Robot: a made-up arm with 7 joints.
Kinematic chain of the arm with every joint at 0, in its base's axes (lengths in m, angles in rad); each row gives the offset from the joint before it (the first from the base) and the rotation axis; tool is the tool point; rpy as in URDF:
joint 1: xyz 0 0 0.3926 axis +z
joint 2: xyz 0 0 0 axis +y
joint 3: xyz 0 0 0.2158 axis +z
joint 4: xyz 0.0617 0 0 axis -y
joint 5: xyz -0.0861 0 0.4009 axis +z
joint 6: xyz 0 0 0 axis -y
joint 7: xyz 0.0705 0 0 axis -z
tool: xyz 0 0 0 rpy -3.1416 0 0
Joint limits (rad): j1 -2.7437..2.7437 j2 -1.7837..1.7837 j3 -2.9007..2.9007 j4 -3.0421..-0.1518 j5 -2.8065..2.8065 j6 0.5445..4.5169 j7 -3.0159..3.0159
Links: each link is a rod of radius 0.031 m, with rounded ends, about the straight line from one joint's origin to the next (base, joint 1, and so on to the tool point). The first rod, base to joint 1, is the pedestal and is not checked.
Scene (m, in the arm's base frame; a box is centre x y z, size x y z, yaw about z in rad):
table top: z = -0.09
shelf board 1: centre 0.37 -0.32 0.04 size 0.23 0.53 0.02 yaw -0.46
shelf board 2: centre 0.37 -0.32 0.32 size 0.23 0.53 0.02 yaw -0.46
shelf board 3: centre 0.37 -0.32 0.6 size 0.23 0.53 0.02 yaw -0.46
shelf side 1: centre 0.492 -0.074 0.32 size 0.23 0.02 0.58 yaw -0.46
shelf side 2: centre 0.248 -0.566 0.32 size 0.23 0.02 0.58 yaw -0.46
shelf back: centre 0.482 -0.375 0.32 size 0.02 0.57 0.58 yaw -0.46
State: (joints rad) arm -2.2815 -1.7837 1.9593 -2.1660 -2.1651 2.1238 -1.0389
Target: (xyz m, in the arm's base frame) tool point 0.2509 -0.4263 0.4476
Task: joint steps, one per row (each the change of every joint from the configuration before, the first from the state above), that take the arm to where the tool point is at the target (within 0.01 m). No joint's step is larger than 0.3 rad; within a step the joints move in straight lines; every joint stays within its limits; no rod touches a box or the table.
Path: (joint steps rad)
1: 0.1318 0.1434 0.0728 -0.2475 -0.0308 0.1233 0.0000
2: 0.1318 0.1435 0.0729 -0.2475 -0.0308 0.1232 0.0000
3: -0.1356 -0.0753 -0.2409 -0.0004 -0.0016 -0.0671 0.0000
4: -0.1355 -0.0754 -0.2408 -0.0004 -0.0016 -0.0671 0.0000
5: -0.1356 -0.0753 -0.2408 -0.0005 -0.0016 -0.0671 0.0000
6: -0.1340 0.0177 0.0106 0.2732 0.0305 -0.0916 0.0000
7: -0.1340 0.0178 0.0105 0.2731 0.0305 -0.0915 0.0000

